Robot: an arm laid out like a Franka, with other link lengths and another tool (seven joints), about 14 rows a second.
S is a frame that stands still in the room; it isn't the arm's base.
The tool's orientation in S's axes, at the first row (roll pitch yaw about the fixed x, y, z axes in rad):
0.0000 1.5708 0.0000
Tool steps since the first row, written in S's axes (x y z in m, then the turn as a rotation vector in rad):
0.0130 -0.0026 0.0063 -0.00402 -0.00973 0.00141
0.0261 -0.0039 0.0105 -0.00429 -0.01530 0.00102
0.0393 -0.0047 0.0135 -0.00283 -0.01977 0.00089
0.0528 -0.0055 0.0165 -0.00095 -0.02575 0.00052
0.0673 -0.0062 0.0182 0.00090 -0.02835 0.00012
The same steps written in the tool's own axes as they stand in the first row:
-0.0063 -0.0026 0.0130 -0.00141 -0.00973 -0.00402
-0.0105 -0.0039 0.0261 -0.00102 -0.01530 -0.00429
-0.0135 -0.0047 0.0393 -0.00089 -0.01977 -0.00283
-0.0165 -0.0055 0.0528 -0.00052 -0.02575 -0.00095
-0.0182 -0.0062 0.0673 -0.00012 -0.02835 0.00090

